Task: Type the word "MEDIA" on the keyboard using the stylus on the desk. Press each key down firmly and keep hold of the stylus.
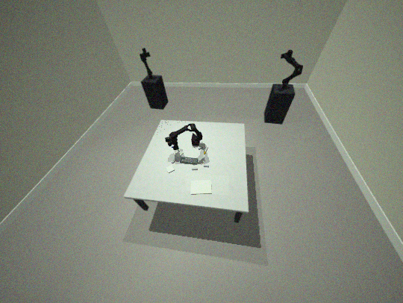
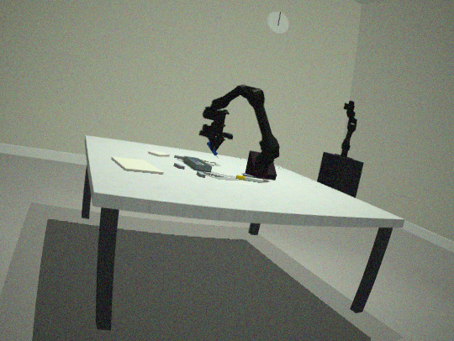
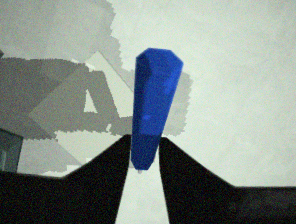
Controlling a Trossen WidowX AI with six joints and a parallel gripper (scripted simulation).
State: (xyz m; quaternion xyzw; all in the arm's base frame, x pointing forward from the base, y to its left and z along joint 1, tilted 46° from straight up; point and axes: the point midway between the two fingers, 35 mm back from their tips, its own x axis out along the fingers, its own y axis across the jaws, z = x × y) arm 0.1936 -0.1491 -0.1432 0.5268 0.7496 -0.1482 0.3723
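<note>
The blue stylus lies 1 cm to the left of my gripper tip, 1 cm below it and 1 cm behind it. Round my gripper tip: yellow-tipped pen: 36 cm to the left, 6 cm below, 6 cm behind.
</note>
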